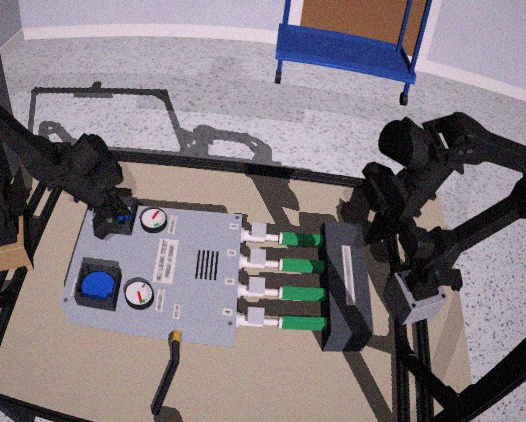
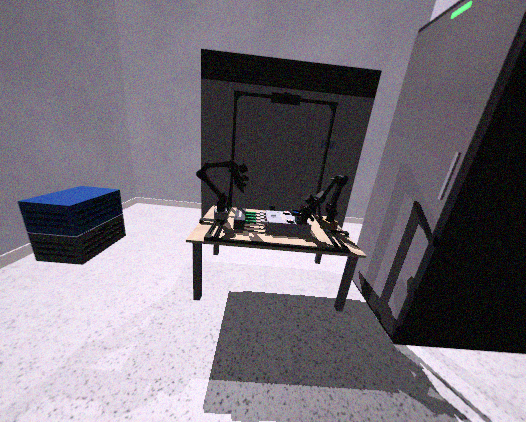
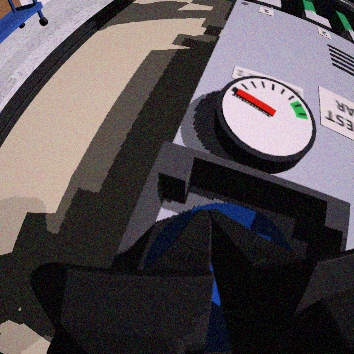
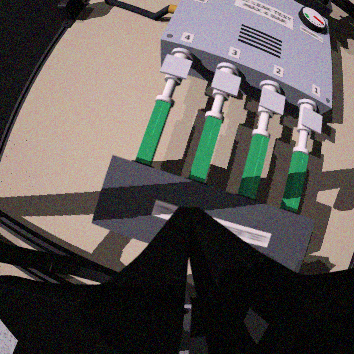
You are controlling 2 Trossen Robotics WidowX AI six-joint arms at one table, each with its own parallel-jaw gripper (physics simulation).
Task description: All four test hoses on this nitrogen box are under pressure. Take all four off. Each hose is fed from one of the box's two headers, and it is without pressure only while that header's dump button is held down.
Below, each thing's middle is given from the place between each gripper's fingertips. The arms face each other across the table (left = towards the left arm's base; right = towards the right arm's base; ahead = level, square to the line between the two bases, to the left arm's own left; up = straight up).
The dark manifold block (image 1: 347,306) is 21 cm below my right hand, 6 cm ahead of it and 1 cm to the right of it.
I see the dark manifold block 90 mm behind my left hand, 470 mm to the right of it and 40 mm below it.
